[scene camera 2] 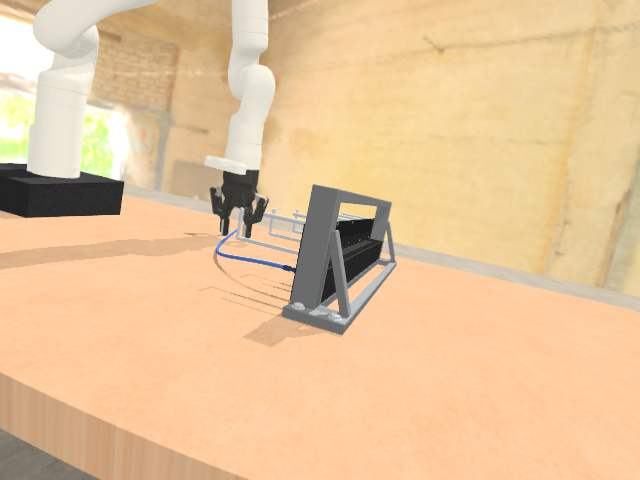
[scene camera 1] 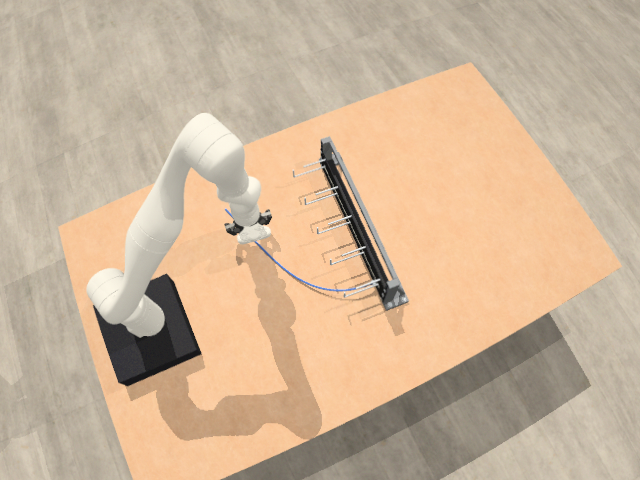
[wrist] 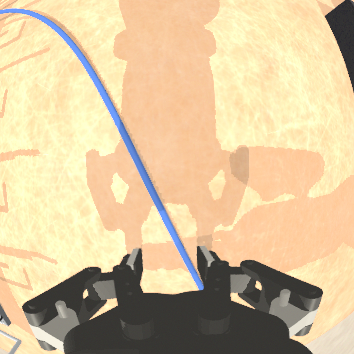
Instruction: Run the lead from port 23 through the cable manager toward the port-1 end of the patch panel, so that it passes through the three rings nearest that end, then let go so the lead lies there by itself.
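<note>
The blue lead (scene camera 1: pixel 310 285) (scene camera 2: pixel 253 259) (wrist: pixel 122 127) runs from the patch panel's (scene camera 1: pixel 367 248) (scene camera 2: pixel 361 260) near-end port in a curve out over the table. Its loose end shows past the gripper in scene camera 1. The plug end sits lower than the nearest wire ring (scene camera 2: pixel 240 224). Several wire rings stick out along the panel; the one at the far, port-1 end (scene camera 1: pixel 294 173) has no lead in it. My gripper (scene camera 2: pixel 235 234) (wrist: pixel 169 257) points down over the lead with its fingers partly apart. The lead passes between them, closer to the right finger in the wrist view; its end is hidden.
The panel stands in a grey frame (scene camera 2: pixel 315 248) with angled rear braces. The rings project from it toward the arm's side, right of the gripper in scene camera 1. The black robot base (scene camera 1: pixel 149 335) (scene camera 2: pixel 67 198) stands on the wooden table (scene camera 1: pixel 465 206) (scene camera 2: pixel 439 387).
</note>
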